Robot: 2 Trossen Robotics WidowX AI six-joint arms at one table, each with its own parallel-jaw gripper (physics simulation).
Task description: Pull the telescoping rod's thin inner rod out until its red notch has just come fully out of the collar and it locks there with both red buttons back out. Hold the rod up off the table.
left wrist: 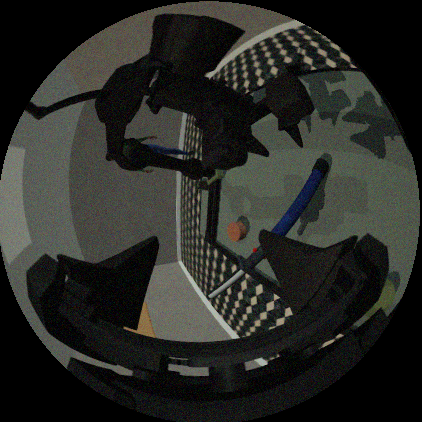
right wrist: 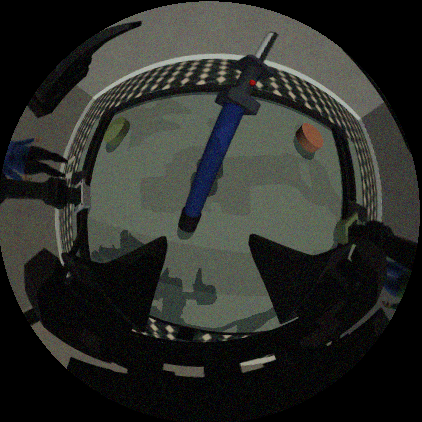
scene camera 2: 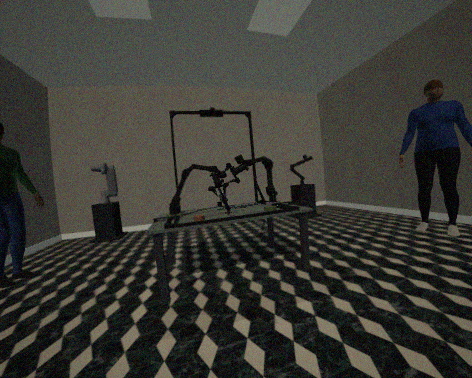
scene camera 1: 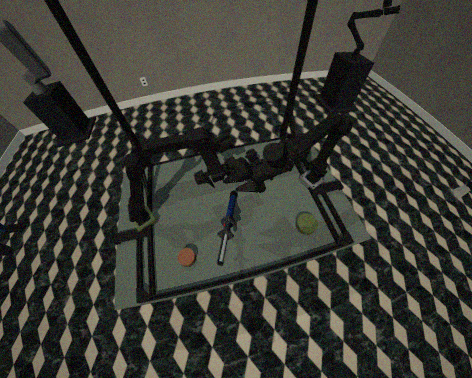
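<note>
The rod has a blue outer tube [scene camera 1: 232,202] [left wrist: 300,200] [right wrist: 215,160], a dark flanged collar [scene camera 1: 227,225] [right wrist: 242,89] with one red button visible, and a whitish inner rod [scene camera 1: 222,250] [left wrist: 225,286] [right wrist: 267,47]. It looks tilted, its blue end low near the table and its collar end raised. No finger appears to hold it. Any red notch is too small to make out. My left gripper [left wrist: 208,238] is wide open and empty; one finger covers part of the rod in its wrist view. My right gripper [right wrist: 208,240] [left wrist: 283,149] is open and empty, above the table near the blue end.
An orange disc [scene camera 1: 186,257] [scene camera 2: 199,218] [left wrist: 237,231] [right wrist: 309,138] lies front left on the table, and a yellow-green disc [scene camera 1: 306,223] [right wrist: 116,131] lies to the right. Dark frame bars edge the table. The two arms are close together at the back middle.
</note>
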